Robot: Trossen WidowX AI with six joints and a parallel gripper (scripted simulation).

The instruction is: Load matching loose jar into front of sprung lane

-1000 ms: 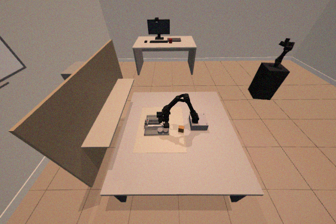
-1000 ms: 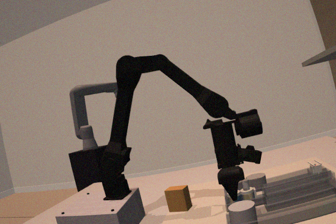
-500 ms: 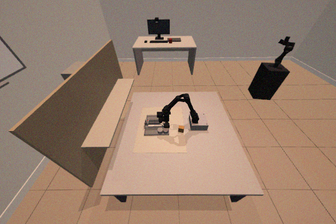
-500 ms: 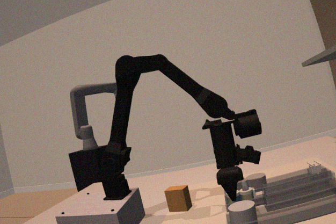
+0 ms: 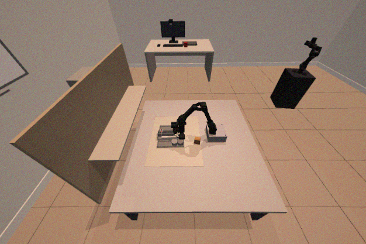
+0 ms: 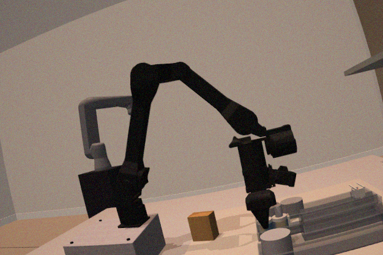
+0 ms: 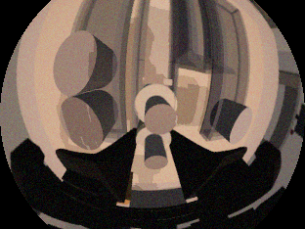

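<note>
Now: the pusher plate 15 cm ahead of my gripper tip, 2 cm above it and 1 cm to the right of it. From my gripper tip the other things lie so: orange-brown block 17 cm behind, 4 cm to the left, 1 cm above; then grey rack 15 cm ahead, 1 cm below; then wooden shelf 51 cm ahead, 34 cm above, 7 cm to the left.
</note>
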